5 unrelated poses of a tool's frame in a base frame.
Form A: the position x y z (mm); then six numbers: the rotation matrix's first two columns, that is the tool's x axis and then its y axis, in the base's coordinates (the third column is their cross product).
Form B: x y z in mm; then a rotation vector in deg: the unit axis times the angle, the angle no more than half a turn. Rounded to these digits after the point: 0 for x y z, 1 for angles.
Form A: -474, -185, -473, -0.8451, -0.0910, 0.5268, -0.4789, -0.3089, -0.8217
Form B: -474, -185, -473, 41.4, -95.8, 128.5
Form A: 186, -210, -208, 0.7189, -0.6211, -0.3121, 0.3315, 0.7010, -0.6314
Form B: 186, -210, -208, -33.1, 31.1, -32.1
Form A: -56, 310, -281, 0.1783, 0.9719, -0.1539, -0.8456, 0.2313, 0.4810
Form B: -56, 310, -281, 18.1, 27.2, 75.4
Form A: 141, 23, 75, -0.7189, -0.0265, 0.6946, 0.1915, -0.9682, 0.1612
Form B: 141, 23, 75, -64.2, -19.3, -159.7
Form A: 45, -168, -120, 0.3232, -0.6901, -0.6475, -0.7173, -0.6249, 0.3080
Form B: 45, -168, -120, -144.8, 77.0, 69.2
